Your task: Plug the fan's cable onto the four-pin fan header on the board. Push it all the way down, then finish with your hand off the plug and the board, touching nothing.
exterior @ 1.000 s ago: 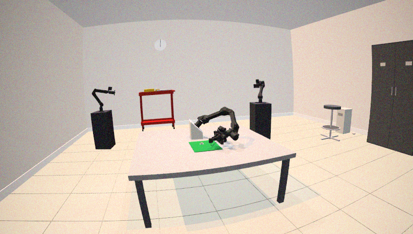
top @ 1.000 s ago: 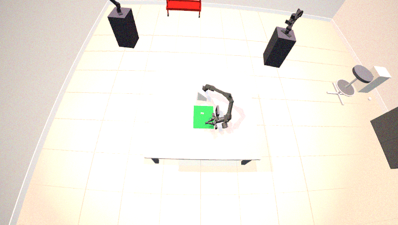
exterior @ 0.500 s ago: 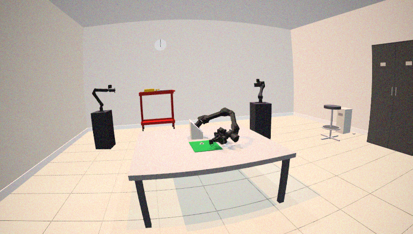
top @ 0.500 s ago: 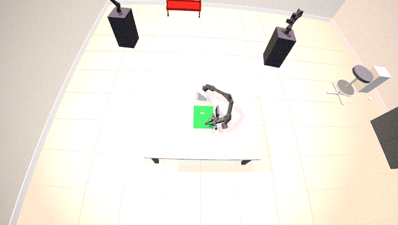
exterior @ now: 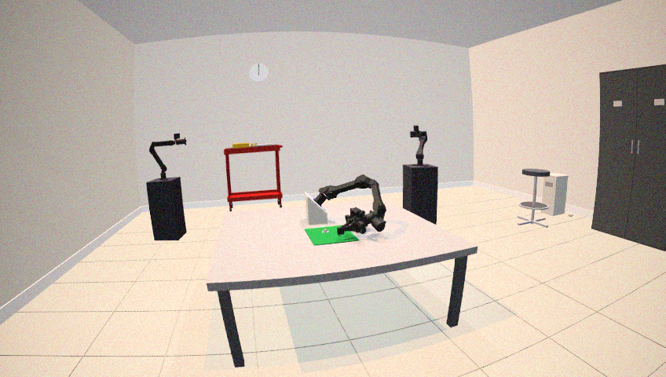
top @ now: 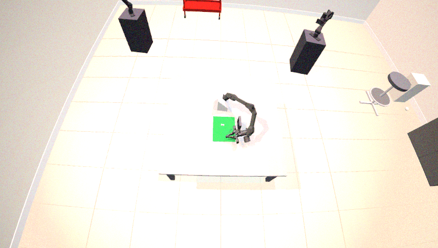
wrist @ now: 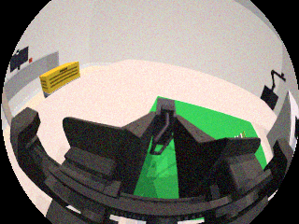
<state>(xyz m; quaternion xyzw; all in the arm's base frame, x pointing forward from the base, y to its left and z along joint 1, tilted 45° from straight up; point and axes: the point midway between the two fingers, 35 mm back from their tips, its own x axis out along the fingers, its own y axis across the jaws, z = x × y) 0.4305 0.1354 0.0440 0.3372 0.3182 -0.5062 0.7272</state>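
Right now my gripper tip is 110 mm past the green board, 80 mm above it and 50 mm to the left of it. Also, from my gripper tip: dark fan plug 10 mm below; white four-pin header 150 mm behind, 70 mm to the right, 60 mm below; black fan 170 mm behind, 100 mm to the left.
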